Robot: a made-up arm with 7 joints.
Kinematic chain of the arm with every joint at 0, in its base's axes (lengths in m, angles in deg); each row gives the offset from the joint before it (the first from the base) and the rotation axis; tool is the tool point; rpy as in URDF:
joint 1: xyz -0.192 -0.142 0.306 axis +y
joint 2: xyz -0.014 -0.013 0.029 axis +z
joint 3: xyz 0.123 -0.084 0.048 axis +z
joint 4: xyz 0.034 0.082 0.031 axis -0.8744 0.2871 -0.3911
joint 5: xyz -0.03 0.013 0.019 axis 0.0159 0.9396 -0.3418
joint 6: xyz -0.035 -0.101 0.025 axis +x
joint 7: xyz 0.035 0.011 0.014 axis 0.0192 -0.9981 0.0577
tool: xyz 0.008 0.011 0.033 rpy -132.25 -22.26 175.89
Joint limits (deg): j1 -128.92..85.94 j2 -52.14..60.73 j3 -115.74..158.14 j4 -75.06..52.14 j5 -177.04..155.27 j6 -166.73..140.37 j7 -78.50..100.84
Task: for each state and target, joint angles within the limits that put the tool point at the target. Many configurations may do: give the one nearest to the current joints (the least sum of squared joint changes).
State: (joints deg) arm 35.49 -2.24 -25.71 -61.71 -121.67 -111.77 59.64
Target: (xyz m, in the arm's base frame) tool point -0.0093 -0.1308 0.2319
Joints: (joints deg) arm 47.34 24.25 -7.87 -67.87 -112.50 -97.67 57.95
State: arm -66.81 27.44 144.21 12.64 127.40 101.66 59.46
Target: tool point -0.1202 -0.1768 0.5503
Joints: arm -17.52 16.72 139.35 4.57 122.30 106.15 54.65
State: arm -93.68 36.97 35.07 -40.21 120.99 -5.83 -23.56
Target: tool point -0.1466 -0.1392 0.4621
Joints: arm -54.57 23.42 32.90 -50.13 128.85 -0.51 -28.76
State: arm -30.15 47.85 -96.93 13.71 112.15 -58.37 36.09
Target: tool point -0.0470 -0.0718 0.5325
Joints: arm -16.72 50.91 -99.34 35.48 108.52 -64.64 46.61
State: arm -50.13 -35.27 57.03 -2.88 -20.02 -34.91 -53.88
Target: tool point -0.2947 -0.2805 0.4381
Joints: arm -51.66 -46.40 51.79 -11.59 -19.93 -31.65 -55.21
